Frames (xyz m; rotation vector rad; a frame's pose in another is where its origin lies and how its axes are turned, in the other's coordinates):
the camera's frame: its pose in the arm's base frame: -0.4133 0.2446 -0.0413 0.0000 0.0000 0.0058
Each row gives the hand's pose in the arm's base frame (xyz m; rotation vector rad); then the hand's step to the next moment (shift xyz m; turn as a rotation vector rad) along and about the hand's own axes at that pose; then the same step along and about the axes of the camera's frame.
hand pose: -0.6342 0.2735 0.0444 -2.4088 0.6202 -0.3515
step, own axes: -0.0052 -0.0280 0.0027 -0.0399 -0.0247 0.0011
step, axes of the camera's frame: 0.0064 0.0235 0.0150 -0.0249 0.0383 0.0108
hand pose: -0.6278 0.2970 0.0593 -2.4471 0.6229 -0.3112
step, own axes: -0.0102 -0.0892 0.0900 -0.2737 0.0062 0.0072
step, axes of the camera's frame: 0.0558 0.1125 -0.0196 -0.2352 0.1370 -0.0306
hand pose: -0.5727 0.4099 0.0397 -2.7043 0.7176 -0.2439
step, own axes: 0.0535 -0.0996 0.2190 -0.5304 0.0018 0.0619
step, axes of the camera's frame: 0.1453 0.1130 -0.1639 -0.4392 0.2868 -0.1002
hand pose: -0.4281 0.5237 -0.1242 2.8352 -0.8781 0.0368
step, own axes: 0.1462 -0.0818 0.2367 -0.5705 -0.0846 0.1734
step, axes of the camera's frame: 0.1600 -0.0570 -0.2351 -0.4263 0.3601 -0.2266
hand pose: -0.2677 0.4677 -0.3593 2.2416 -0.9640 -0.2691
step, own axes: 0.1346 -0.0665 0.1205 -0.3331 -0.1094 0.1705
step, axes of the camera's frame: 0.0805 -0.1227 -0.1246 -0.2445 0.2054 -0.2237
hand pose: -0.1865 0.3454 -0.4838 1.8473 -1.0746 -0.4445
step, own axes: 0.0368 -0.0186 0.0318 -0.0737 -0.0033 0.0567
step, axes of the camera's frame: 0.0078 -0.0437 -0.0272 -0.0772 0.0314 -0.0414
